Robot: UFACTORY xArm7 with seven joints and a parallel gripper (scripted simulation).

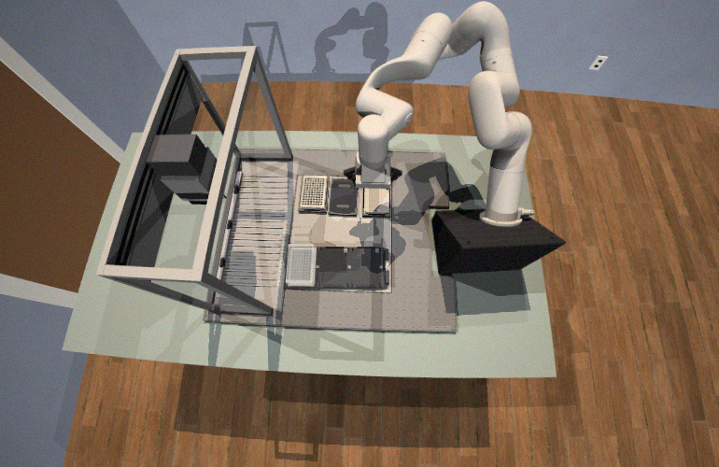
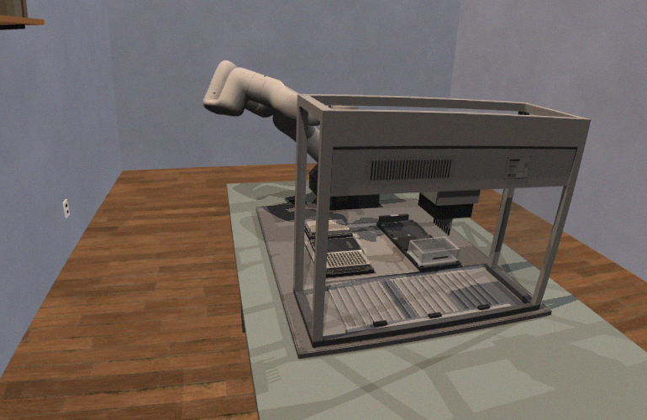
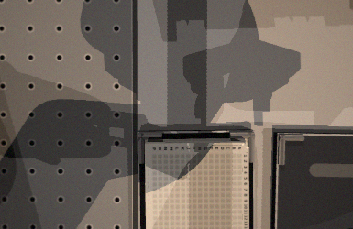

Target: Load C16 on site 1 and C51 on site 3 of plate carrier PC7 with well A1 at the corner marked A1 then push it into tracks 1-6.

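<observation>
My hand is 20 mm past the dark nest S1, 20 mm to the left of it and 140 mm above it. Also, from my hand: nest S2: 100 mm ahead, 20 mm to the right, 140 mm below; then dark plate carrier PC7: 110 mm ahead, 230 mm to the left, 120 mm below.
</observation>
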